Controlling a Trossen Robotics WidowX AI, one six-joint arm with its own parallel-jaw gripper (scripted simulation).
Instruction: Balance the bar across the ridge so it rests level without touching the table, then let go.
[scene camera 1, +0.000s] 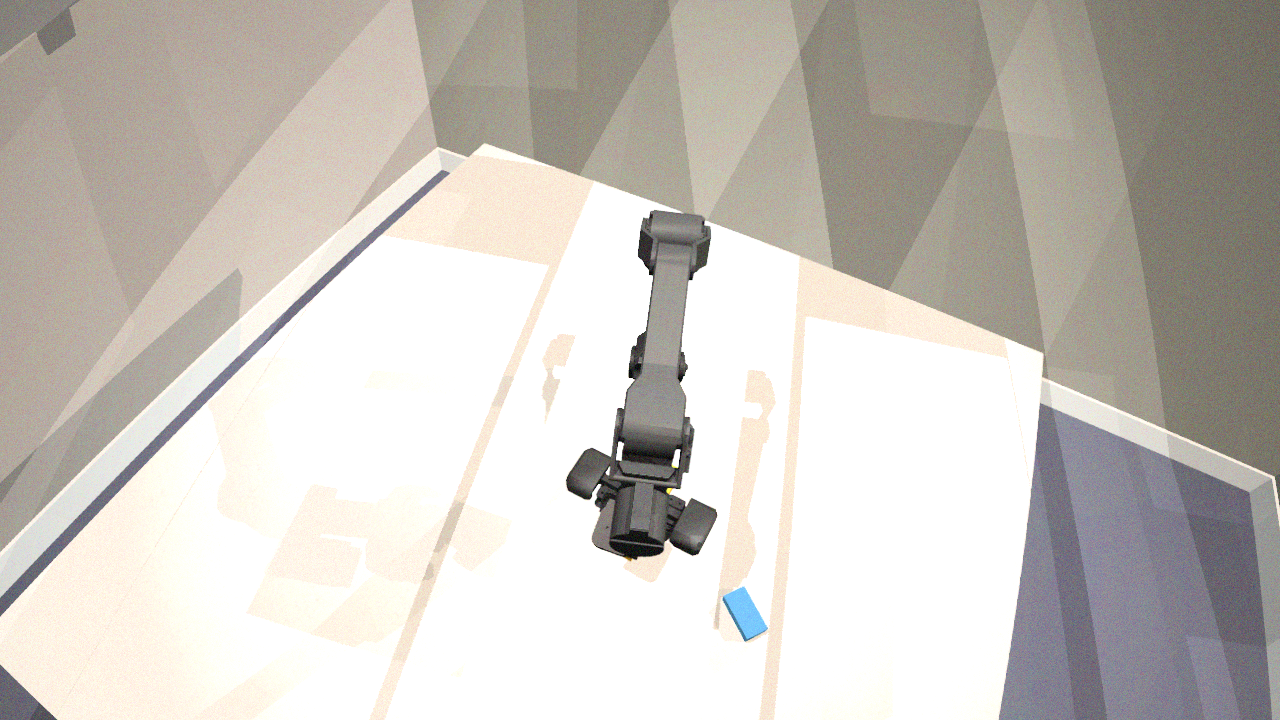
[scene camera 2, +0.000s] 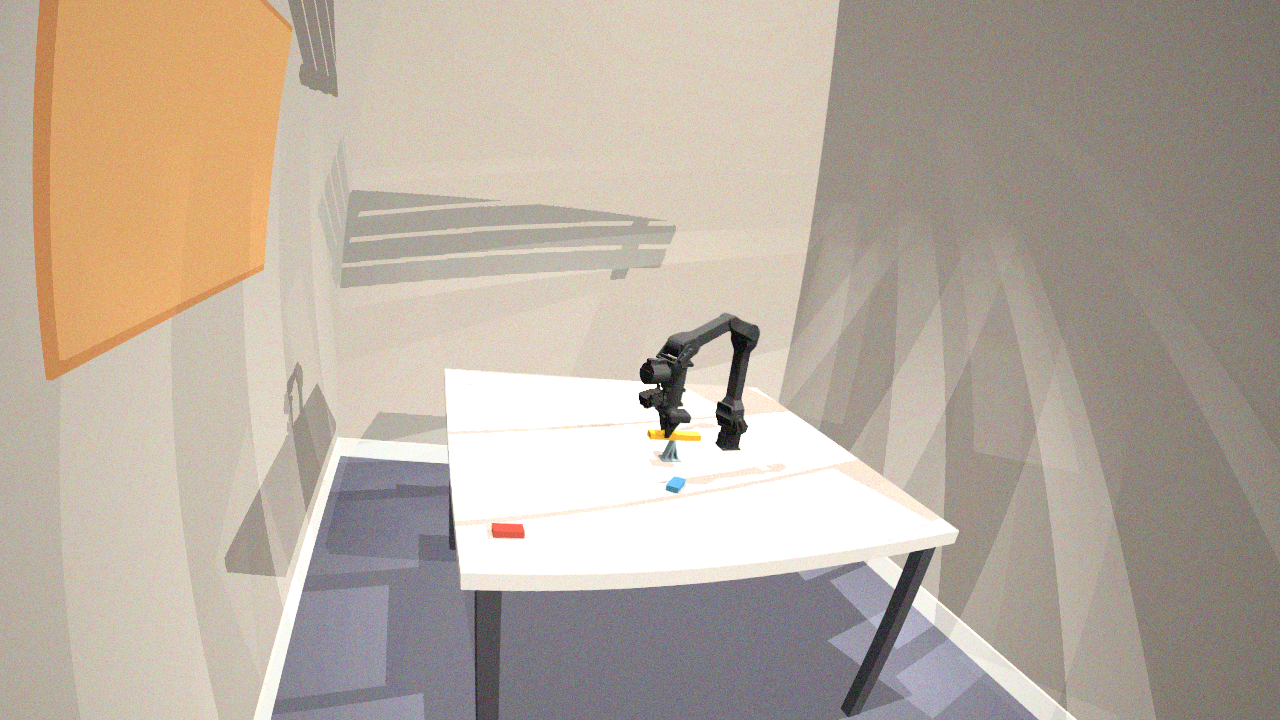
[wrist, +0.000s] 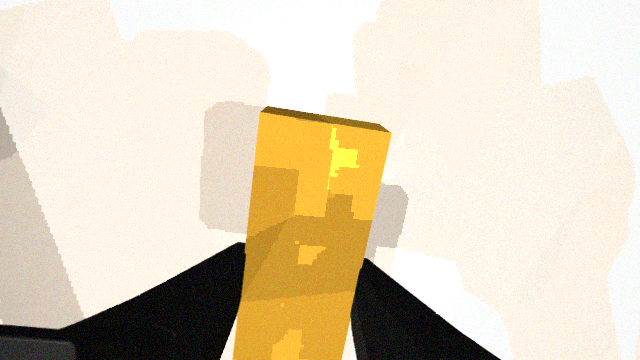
gripper: scene camera 1 636, 526; scene camera 2; wrist
same spot on gripper: (wrist: 199, 306) = (scene camera 2: 665, 424)
